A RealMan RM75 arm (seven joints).
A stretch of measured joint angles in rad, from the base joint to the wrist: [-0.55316, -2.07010, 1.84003, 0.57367, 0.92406, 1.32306, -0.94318]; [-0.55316, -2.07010, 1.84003, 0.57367, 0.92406, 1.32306, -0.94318]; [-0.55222, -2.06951, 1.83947, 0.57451, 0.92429, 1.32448, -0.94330]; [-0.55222, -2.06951, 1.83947, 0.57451, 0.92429, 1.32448, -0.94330]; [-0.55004, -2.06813, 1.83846, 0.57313, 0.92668, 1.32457, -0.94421]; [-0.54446, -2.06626, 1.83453, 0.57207, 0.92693, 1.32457, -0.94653]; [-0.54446, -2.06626, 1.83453, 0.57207, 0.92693, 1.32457, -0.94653]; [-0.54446, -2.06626, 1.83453, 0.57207, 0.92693, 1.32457, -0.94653]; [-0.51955, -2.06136, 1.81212, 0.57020, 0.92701, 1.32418, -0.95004]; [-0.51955, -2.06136, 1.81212, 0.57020, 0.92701, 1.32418, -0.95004]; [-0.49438, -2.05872, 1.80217, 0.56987, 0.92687, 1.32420, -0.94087]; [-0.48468, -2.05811, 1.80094, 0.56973, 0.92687, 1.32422, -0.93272]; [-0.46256, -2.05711, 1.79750, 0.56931, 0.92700, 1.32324, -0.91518]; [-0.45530, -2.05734, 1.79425, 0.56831, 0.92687, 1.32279, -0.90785]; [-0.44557, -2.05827, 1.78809, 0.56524, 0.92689, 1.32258, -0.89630]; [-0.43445, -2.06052, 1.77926, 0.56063, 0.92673, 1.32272, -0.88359]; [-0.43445, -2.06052, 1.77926, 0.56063, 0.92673, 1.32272, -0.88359]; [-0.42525, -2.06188, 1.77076, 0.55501, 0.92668, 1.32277, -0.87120]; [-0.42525, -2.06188, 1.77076, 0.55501, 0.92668, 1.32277, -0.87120]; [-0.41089, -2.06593, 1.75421, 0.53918, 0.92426, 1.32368, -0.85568]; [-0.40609, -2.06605, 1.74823, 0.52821, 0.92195, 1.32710, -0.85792]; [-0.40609, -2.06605, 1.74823, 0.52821, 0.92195, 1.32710, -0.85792]
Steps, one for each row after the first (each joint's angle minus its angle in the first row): [0.00000, 0.00000, 0.00000, 0.00000, 0.00000, 0.00000, 0.00000]; [0.00094, 0.00059, -0.00056, 0.00084, 0.00023, 0.00142, -0.00012]; [0.00094, 0.00059, -0.00056, 0.00084, 0.00023, 0.00142, -0.00012]; [0.00312, 0.00197, -0.00157, -0.00054, 0.00262, 0.00151, -0.00103]; [0.00870, 0.00384, -0.00550, -0.00160, 0.00287, 0.00151, -0.00335]; [0.00870, 0.00384, -0.00550, -0.00160, 0.00287, 0.00151, -0.00335]; [0.00870, 0.00384, -0.00550, -0.00160, 0.00287, 0.00151, -0.00335]; [0.03361, 0.00874, -0.02791, -0.00347, 0.00295, 0.00112, -0.00686]; [0.03361, 0.00874, -0.02791, -0.00347, 0.00295, 0.00112, -0.00686]; [0.05878, 0.01138, -0.03786, -0.00380, 0.00281, 0.00114, 0.00231]; [0.06848, 0.01199, -0.03909, -0.00394, 0.00281, 0.00116, 0.01046]; [0.09060, 0.01299, -0.04253, -0.00436, 0.00294, 0.00018, 0.02800]; [0.09786, 0.01276, -0.04578, -0.00536, 0.00281, -0.00027, 0.03533]; [0.10759, 0.01183, -0.05194, -0.00843, 0.00283, -0.00048, 0.04688]; [0.11871, 0.00958, -0.06077, -0.01304, 0.00267, -0.00034, 0.05959]; [0.11871, 0.00958, -0.06077, -0.01304, 0.00267, -0.00034, 0.05959]; [0.12791, 0.00822, -0.06927, -0.01866, 0.00262, -0.00029, 0.07198]; [0.12791, 0.00822, -0.06927, -0.01866, 0.00262, -0.00029, 0.07198]; [0.14227, 0.00417, -0.08582, -0.03449, 0.00020, 0.00062, 0.08750]; [0.14707, 0.00405, -0.09180, -0.04546, -0.00211, 0.00404, 0.08526]; [0.14707, 0.00405, -0.09180, -0.04546, -0.00211, 0.00404, 0.08526]
